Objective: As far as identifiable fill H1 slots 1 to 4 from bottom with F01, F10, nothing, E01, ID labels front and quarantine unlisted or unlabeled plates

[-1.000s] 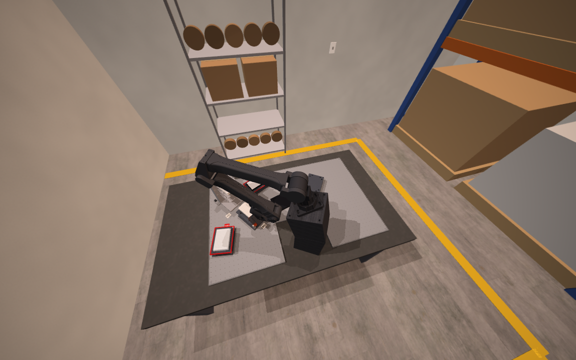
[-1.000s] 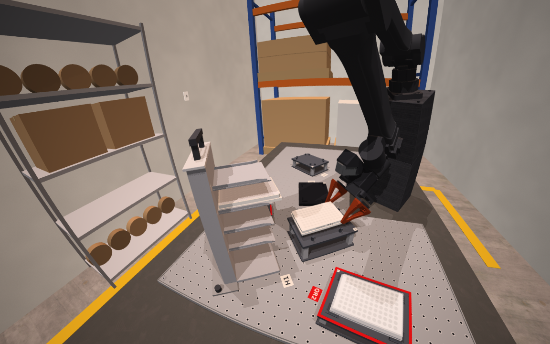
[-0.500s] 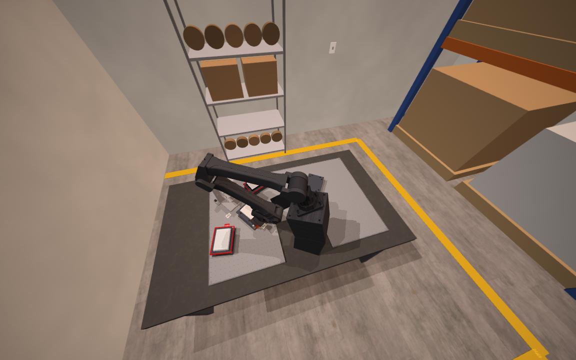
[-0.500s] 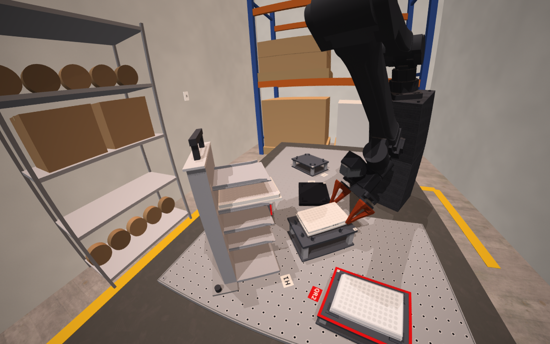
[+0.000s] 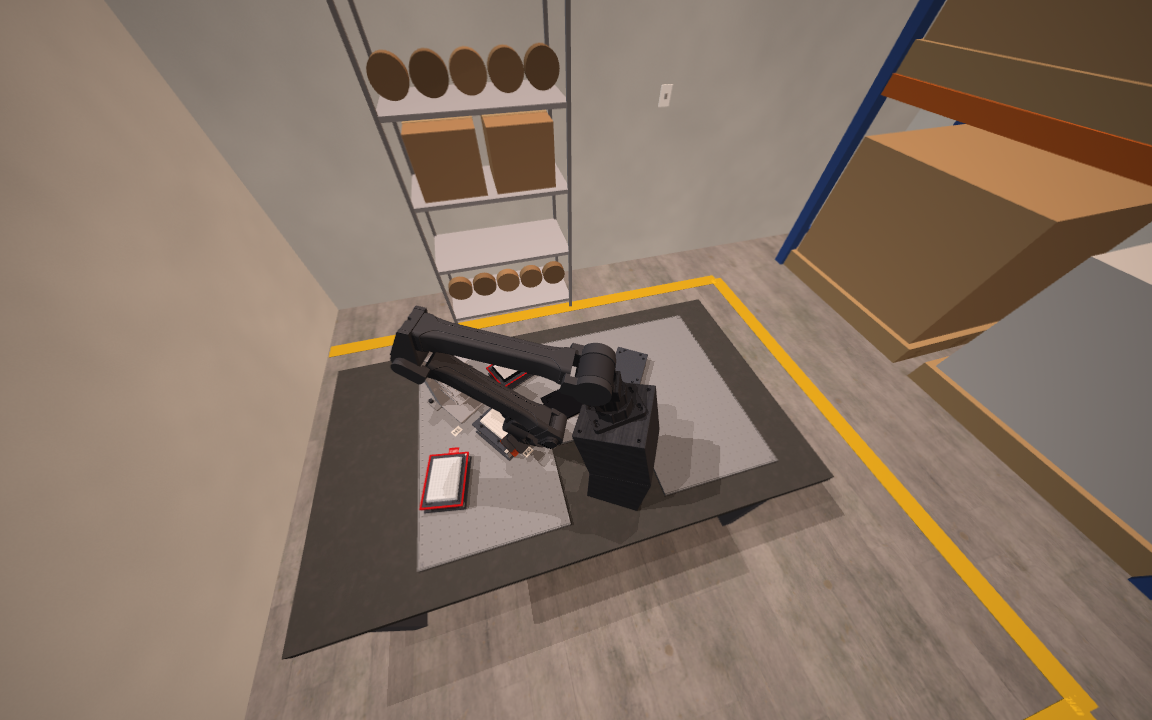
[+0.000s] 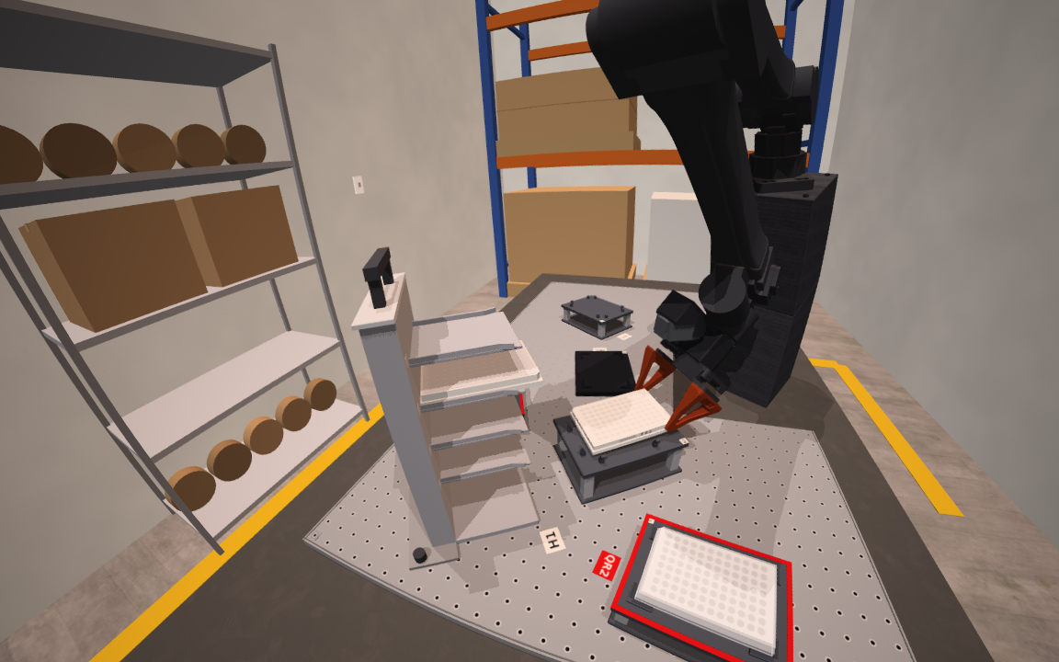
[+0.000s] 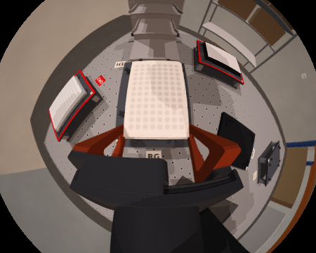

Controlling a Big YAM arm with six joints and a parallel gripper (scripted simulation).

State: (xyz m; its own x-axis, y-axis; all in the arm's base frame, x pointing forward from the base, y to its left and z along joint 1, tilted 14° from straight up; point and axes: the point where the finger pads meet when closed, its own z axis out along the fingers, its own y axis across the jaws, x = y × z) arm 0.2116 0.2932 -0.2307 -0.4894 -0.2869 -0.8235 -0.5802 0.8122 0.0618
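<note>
Now: the dark regrip nest 5 cm ahead of my hand, 4 cm to the left of it and 3 cm below it. The rest, counted from my hand: H1 deck label (10 cm ahead, 20 cm to the left, 8 cm below); flat black nest (11 cm ahead, 20 cm to the right, 8 cm below); quarantine nest QR2 (8 cm behind, 23 cm to the left, 5 cm below).
</note>
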